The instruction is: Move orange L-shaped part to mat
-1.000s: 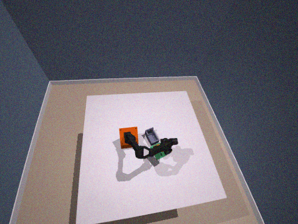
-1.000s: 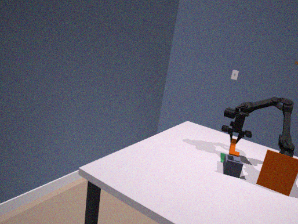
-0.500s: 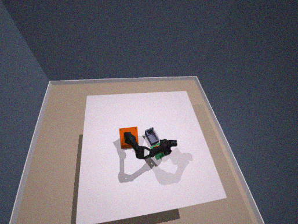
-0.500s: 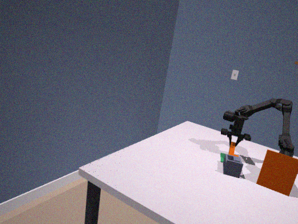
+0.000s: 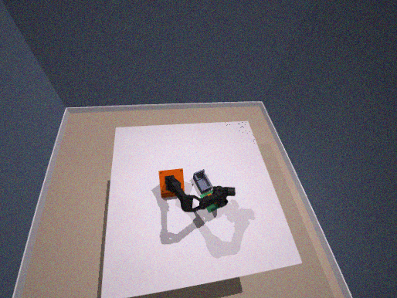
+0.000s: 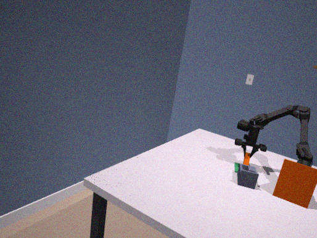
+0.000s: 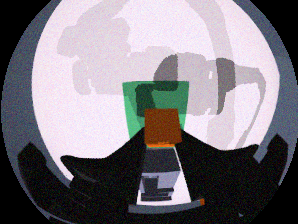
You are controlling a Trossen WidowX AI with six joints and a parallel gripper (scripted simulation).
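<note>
The orange L-shaped part lies 2 cm behind my gripper tip, 3 cm to the left of it and 3 cm below it. Also, from my gripper tip: green mat (1 cm behind, 2 cm to the left, 9 cm below).
</note>
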